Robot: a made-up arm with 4 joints. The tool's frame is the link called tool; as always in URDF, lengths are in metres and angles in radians.
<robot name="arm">
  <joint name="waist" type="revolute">
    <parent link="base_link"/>
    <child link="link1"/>
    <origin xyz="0 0 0.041" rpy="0 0 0"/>
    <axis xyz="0 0 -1"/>
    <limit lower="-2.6" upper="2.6"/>
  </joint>
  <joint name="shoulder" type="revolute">
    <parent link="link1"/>
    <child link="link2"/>
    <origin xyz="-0.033 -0.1 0.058" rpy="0 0 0"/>
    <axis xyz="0 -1 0"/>
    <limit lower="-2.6" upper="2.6"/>
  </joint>
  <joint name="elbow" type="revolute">
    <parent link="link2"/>
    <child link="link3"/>
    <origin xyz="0.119 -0.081 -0.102" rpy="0 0 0"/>
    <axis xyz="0 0 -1"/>
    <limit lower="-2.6" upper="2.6"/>
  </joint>
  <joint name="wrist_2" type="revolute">
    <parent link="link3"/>
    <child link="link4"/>
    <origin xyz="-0.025 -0.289 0.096" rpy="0 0 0"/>
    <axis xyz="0 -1 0"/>
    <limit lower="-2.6" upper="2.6"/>
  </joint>
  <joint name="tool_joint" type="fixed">
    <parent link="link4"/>
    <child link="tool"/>
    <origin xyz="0.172 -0.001 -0.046" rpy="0 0 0"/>
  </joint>
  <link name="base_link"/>
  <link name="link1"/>
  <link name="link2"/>
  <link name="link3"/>
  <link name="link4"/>
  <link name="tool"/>
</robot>
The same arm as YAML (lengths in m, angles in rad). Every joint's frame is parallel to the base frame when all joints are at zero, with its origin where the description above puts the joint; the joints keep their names.
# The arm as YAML. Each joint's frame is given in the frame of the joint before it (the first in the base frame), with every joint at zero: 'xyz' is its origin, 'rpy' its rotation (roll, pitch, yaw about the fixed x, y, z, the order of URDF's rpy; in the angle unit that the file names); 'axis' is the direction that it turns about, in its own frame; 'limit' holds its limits. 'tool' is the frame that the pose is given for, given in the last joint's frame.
units:
  length: m
  angle: rad
joints:
  - name: waist
    type: revolute
    origin:
      xyz: [0.0, 0.0, 0.041]
      rpy: [0.0, 0.0, 0.0]
    axis: [0.0, 0.0, -1.0]
    limit:
      lower: -2.6
      upper: 2.6
  - name: shoulder
    type: revolute
    origin:
      xyz: [-0.033, -0.1, 0.058]
      rpy: [0.0, 0.0, 0.0]
    axis: [0.0, -1.0, 0.0]
    limit:
      lower: -2.6
      upper: 2.6
  - name: elbow
    type: revolute
    origin:
      xyz: [0.119, -0.081, -0.102]
      rpy: [0.0, 0.0, 0.0]
    axis: [0.0, 0.0, -1.0]
    limit:
      lower: -2.6
      upper: 2.6
  - name: wrist_2
    type: revolute
    origin:
      xyz: [-0.025, -0.289, 0.096]
      rpy: [0.0, 0.0, 0.0]
    axis: [0.0, -1.0, 0.0]
    limit:
      lower: -2.6
      upper: 2.6
tool:
  origin:
    xyz: [0.172, -0.001, -0.046]
    rpy: [0.0, 0.0, 0.0]

